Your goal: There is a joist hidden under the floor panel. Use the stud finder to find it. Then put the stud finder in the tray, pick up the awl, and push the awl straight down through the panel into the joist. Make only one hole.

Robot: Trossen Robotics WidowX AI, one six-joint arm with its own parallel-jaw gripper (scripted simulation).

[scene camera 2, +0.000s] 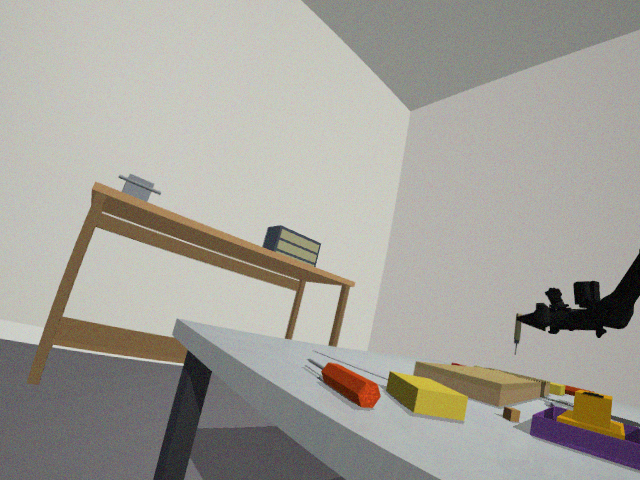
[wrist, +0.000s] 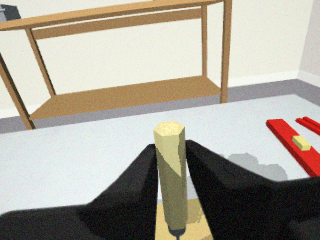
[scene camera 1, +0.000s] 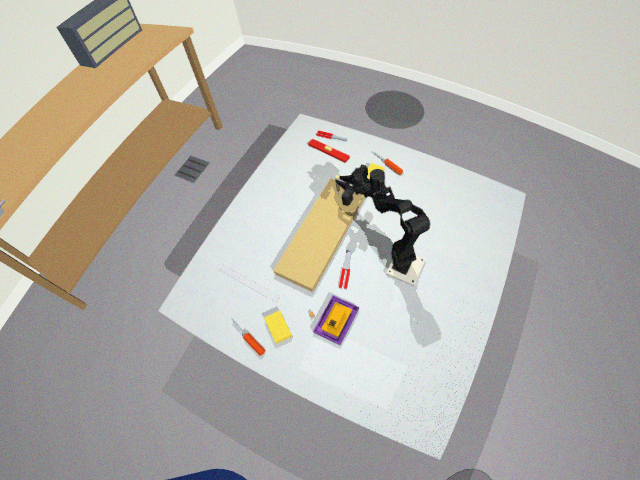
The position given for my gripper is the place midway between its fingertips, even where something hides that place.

Note:
My gripper (scene camera 2: 517, 319) holds an awl. I also see a stud finder (scene camera 2: 592, 411), an orange screwdriver (scene camera 2: 364, 392), a yellow block (scene camera 2: 421, 395) and a purple tray (scene camera 1: 354, 309).
My gripper is seen too in the wrist view (wrist: 170, 148) and in scene camera 1 (scene camera 1: 336, 178). The wrist view does not show the stud finder: it is out of frame.

